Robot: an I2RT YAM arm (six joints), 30 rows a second.
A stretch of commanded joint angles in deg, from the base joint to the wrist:
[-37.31 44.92 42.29 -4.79 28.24 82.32]
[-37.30 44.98 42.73 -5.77 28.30 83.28]
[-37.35 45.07 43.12 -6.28 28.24 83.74]
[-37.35 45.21 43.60 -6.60 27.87 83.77]
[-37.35 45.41 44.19 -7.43 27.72 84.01]
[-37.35 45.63 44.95 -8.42 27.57 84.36]
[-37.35 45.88 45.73 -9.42 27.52 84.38]
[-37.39 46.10 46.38 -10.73 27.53 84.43]
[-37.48 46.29 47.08 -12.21 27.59 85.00]
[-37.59 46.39 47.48 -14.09 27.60 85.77]
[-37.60 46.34 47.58 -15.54 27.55 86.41]
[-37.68 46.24 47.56 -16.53 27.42 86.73]
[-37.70 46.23 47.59 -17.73 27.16 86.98]
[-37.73 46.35 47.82 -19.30 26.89 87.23]
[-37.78 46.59 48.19 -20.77 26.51 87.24]
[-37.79 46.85 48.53 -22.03 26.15 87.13]
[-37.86 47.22 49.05 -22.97 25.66 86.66]
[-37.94 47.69 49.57 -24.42 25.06 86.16]
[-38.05 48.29 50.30 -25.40 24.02 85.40]
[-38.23 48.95 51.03 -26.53 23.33 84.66]
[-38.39 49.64 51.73 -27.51 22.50 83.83]
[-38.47 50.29 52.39 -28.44 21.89 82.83]
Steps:
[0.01 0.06 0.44 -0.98 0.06 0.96]
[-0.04 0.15 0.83 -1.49 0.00 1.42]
[-0.04 0.29 1.31 -1.81 -0.37 1.45]
[-0.04 0.49 1.90 -2.64 -0.52 1.69]
[-0.04 0.71 2.66 -3.63 -0.67 2.04]
[-0.04 0.96 3.44 -4.63 -0.72 2.06]
[-0.08 1.18 4.09 -5.94 -0.71 2.11]
[-0.17 1.37 4.79 -7.42 -0.65 2.68]
[-0.28 1.47 5.19 -9.30 -0.64 3.45]
[-0.29 1.42 5.29 -10.75 -0.69 4.09]
[-0.37 1.32 5.27 -11.74 -0.82 4.41]
[-0.39 1.31 5.30 -12.94 -1.08 4.66]
[-0.42 1.43 5.53 -14.51 -1.35 4.91]
[-0.47 1.67 5.90 -15.98 -1.73 4.92]
[-0.48 1.93 6.24 -17.24 -2.09 4.81]
[-0.55 2.30 6.76 -18.18 -2.58 4.34]
[-0.63 2.77 7.28 -19.63 -3.18 3.84]
[-0.74 3.37 8.01 -20.61 -4.22 3.08]
[-0.92 4.03 8.74 -21.74 -4.91 2.34]
[-1.08 4.72 9.44 -22.72 -5.74 1.51]
[-1.16 5.37 10.10 -23.65 -6.35 0.51]

